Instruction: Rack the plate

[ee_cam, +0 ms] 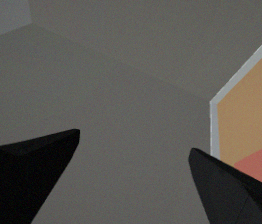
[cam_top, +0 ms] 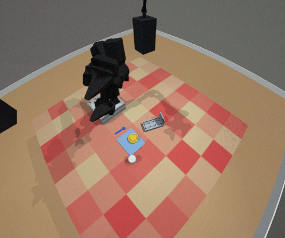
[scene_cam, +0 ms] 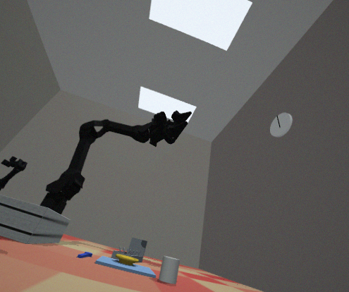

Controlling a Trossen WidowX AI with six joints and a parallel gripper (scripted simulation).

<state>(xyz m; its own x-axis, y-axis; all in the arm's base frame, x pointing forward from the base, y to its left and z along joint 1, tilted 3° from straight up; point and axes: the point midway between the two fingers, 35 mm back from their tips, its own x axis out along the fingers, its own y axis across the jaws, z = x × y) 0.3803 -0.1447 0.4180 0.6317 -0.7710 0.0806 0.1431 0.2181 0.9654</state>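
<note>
Now: the yellow plate 80 mm behind my gripper tip, 120 mm to the left of it and 500 mm below it. The rest, counted from my gripper tip: blue spoon 190 mm behind, 90 mm to the left, 510 mm below; then white cup 40 mm ahead, 40 mm to the left, 490 mm below; then light blue mat 70 mm behind, 100 mm to the left, 510 mm below.
</note>
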